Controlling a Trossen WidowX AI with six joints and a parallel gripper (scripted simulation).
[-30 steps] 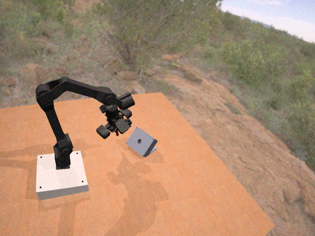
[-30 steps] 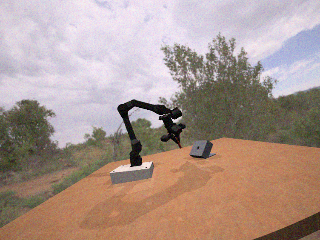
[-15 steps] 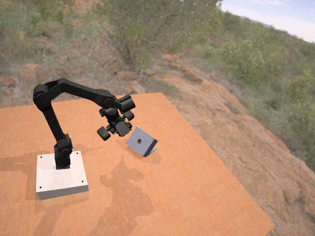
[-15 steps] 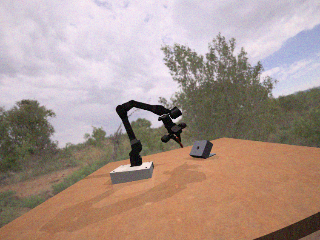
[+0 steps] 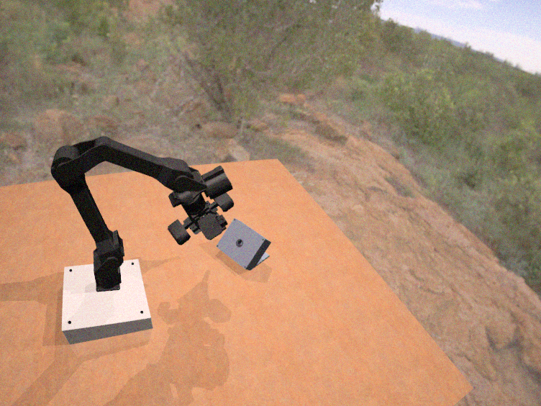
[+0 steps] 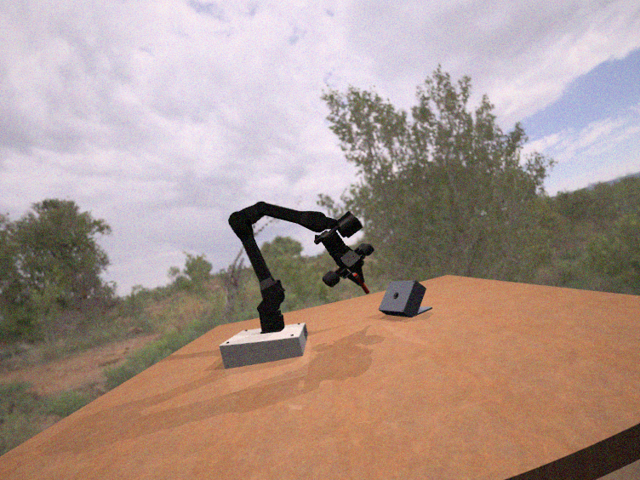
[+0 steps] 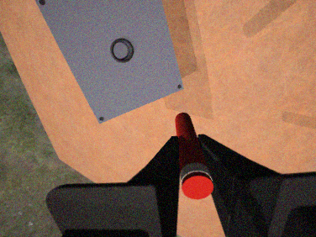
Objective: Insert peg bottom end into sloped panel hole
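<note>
My gripper tip is now 12 cm short of the grey sloped panel, 1 cm to the left of it and 8 cm above it. The rest, counted from my gripper tip: round red peg 1 cm behind, 2 cm above.
</note>
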